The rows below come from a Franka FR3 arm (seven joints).
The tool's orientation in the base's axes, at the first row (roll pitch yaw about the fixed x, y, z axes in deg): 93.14 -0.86 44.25
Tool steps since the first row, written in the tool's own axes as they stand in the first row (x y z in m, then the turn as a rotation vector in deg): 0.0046 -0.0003 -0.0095 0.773 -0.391 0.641; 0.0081 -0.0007 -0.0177 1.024 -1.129 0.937; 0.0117 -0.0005 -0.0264 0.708 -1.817 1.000; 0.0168 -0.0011 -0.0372 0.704 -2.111 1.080; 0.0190 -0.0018 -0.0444 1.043 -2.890 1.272; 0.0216 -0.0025 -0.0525 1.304 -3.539 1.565; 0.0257 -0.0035 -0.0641 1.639 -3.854 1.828; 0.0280 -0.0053 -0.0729 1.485 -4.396 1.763; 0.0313 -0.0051 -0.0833 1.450 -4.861 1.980; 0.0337 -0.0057 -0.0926 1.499 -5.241 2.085; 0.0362 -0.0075 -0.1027 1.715 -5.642 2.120; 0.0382 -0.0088 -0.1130 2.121 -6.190 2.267; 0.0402 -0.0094 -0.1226 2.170 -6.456 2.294
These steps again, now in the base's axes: -0.0033 0.0100 0.0003 0.990 0.101 -0.414; -0.0066 0.0183 0.0004 1.356 0.101 -1.163; -0.0100 0.0271 0.0011 1.154 -0.130 -1.858; -0.0139 0.0384 0.0012 1.199 -0.176 -2.156; -0.0174 0.0451 0.0009 1.555 -0.038 -2.939; -0.0212 0.0527 0.0007 1.928 -0.033 -3.599; -0.0264 0.0639 0.0004 2.343 0.029 -3.923; -0.0309 0.0719 -0.0009 2.172 -0.005 -4.463; -0.0358 0.0816 -0.0001 2.286 -0.162 -4.940; -0.0406 0.0900 -0.0001 2.383 -0.184 -5.324; -0.0459 0.0990 -0.0013 2.552 -0.038 -5.723; -0.0517 0.1078 -0.0020 2.930 0.167 -6.272; -0.0570 0.1161 -0.0021 2.976 0.195 -6.539
